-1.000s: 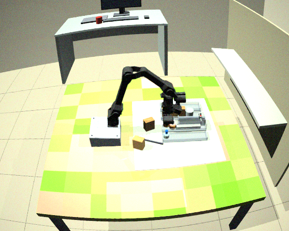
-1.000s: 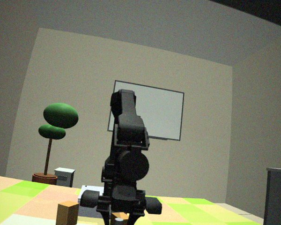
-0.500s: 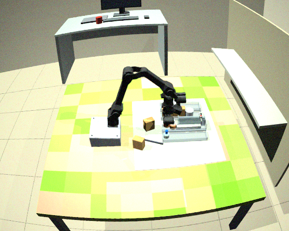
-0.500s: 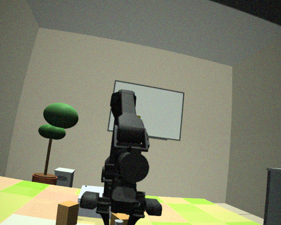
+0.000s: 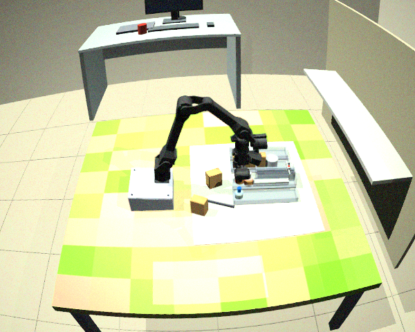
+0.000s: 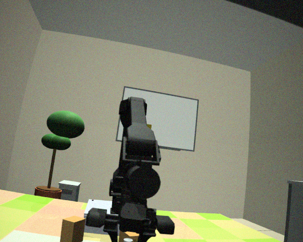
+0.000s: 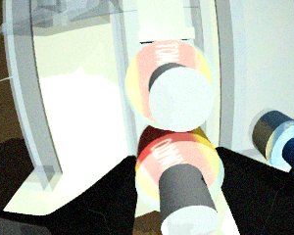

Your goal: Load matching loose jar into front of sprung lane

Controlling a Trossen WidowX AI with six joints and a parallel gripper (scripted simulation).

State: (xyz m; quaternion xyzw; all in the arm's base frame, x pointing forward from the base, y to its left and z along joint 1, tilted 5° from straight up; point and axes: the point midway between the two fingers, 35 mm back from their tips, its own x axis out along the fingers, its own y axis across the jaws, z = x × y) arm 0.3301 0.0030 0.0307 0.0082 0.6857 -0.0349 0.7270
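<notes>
Now: gripper tip 10 cm to the left of the thin dark rod, 10 cm past it and 4 cm above it. Round my gripper tip: grey lane fixture 14 cm ahead, 2 cm to the left, 2 cm below.
</notes>
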